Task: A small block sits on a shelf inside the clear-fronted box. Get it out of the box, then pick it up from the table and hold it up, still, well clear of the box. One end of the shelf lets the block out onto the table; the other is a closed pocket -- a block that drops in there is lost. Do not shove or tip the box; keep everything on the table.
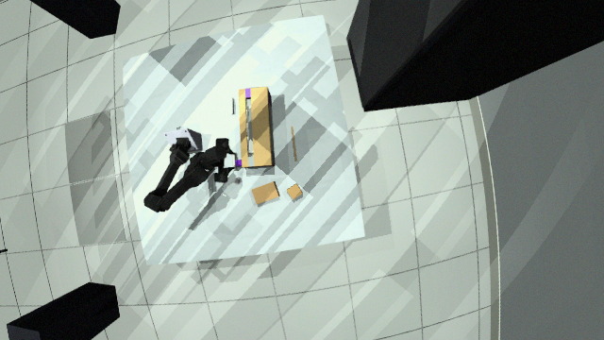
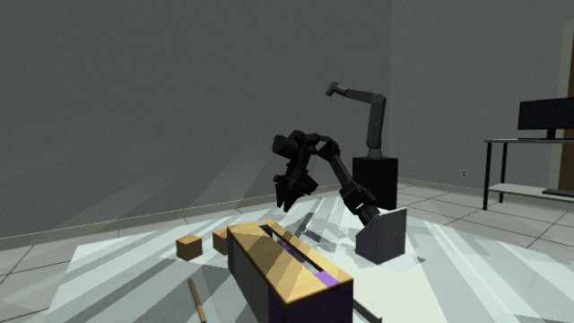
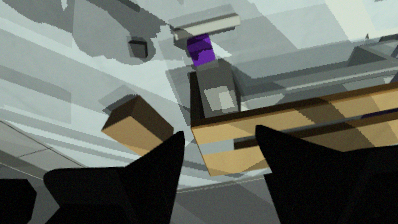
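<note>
Now: the purple block 15 cm below my gripper tip and 2 cm behind it. From my gripper tip the other things lie so: wooden-topped box 16 cm to the left, 10 cm below, 5 cm ahead; grey piece 15 cm below, 10 cm to the right, 3 cm behind; thin wooden stick 27 cm ahead, 16 cm below, 9 cm to the left.
</note>
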